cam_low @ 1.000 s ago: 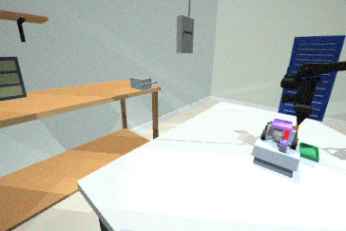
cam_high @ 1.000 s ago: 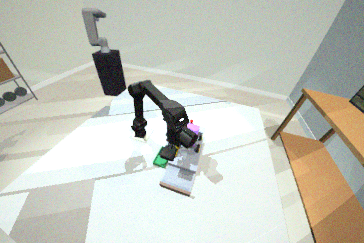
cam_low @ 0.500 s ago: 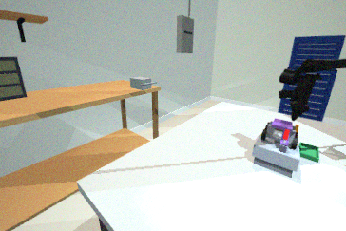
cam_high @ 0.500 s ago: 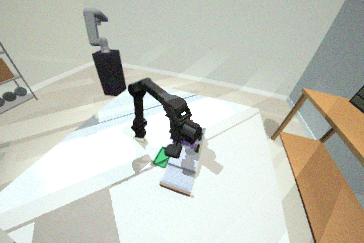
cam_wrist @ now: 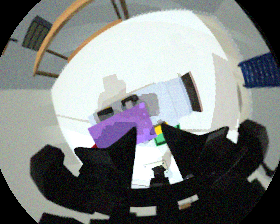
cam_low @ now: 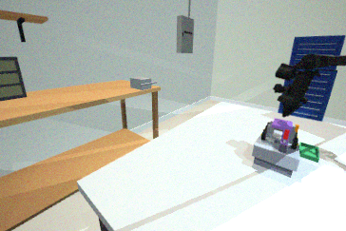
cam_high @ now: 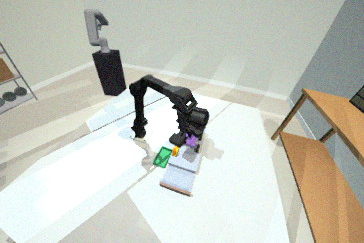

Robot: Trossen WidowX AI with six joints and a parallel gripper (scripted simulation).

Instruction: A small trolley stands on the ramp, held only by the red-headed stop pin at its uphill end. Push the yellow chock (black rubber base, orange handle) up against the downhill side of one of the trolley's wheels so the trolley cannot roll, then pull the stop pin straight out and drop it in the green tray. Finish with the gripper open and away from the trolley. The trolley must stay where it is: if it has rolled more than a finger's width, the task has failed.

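My gripper tip is now 20 mm short of the red-headed stop pin, 160 mm to the right of it and 40 mm above it. Round my gripper tip: chock: 60 mm behind, 10 mm to the right, 90 mm below; then grey ramp: 20 mm ahead, 60 mm to the left, 120 mm below; then purple-topped trolley: 20 mm ahead, 60 mm to the left, 60 mm below.
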